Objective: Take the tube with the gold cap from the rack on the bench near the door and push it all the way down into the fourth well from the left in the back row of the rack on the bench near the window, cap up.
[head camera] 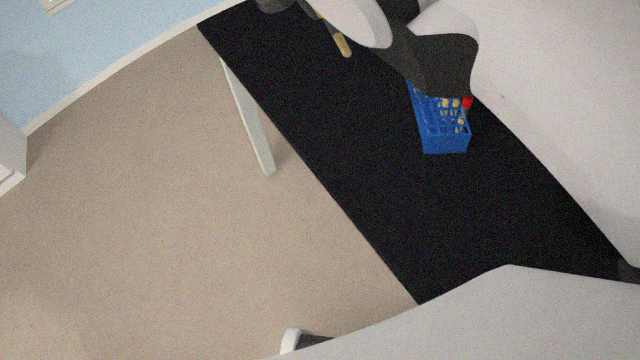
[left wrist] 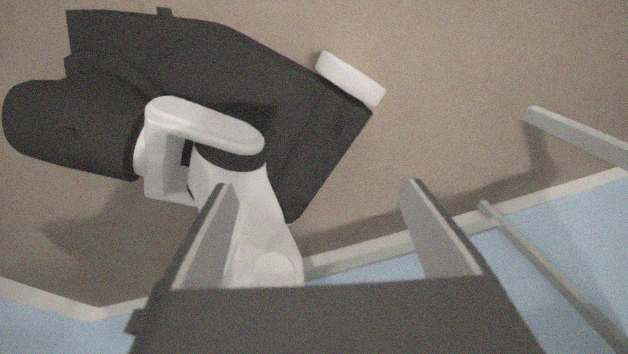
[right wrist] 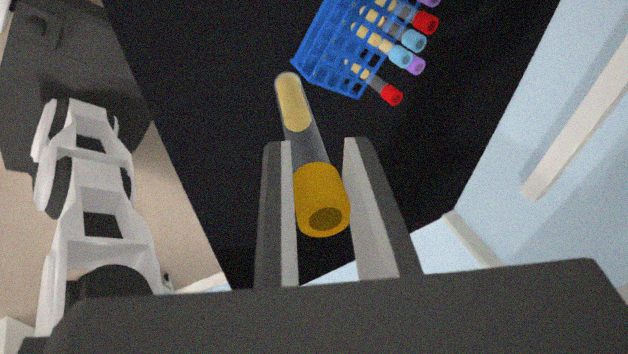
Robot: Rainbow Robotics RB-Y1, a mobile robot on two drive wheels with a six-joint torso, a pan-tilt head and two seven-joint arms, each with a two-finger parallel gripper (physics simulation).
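Frame: origin at the robot's base, x ahead, y left, z up, level; metres.
Seen in the pictures: left gripper, between the fingertips: (left wrist: 320,191); right gripper, between the fingertips: (right wrist: 317,159).
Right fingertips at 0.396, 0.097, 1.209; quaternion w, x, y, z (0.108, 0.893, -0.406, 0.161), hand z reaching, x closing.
A point is followed by its place in that frame, as x, y, z.
My right gripper (right wrist: 317,159) @[0.396, 0.097, 1.209] is shut on the gold-capped tube (right wrist: 312,168) @[0.393, 0.099, 1.212], holding it just below the cap above the black bench top. The tube's lower end with yellow fill points away from the wrist camera. In the head view the tube's tip (head camera: 342,44) @[0.385, 0.072, 1.155] shows at the top, below my right arm. The blue rack (right wrist: 344,46) @[0.428, -0.086, 0.971] lies beyond the tube, with red, light blue and purple capped tubes in it. It also shows in the head view (head camera: 441,123) @[0.427, -0.109, 0.944], partly hidden by my arm. My left gripper (left wrist: 320,191) @[-0.179, 0.234, 0.569] is open and empty, over the floor beside my own base.
The black bench (head camera: 361,143) @[0.383, 0.048, 0.915] runs diagonally across the head view, with a white leg (head camera: 251,121) @[0.843, 0.517, 0.404] at its left edge over the beige floor. A wheel of my base (head camera: 291,339) @[0.046, 0.256, 0.188] shows at the bottom. A light blue wall shows at the top left.
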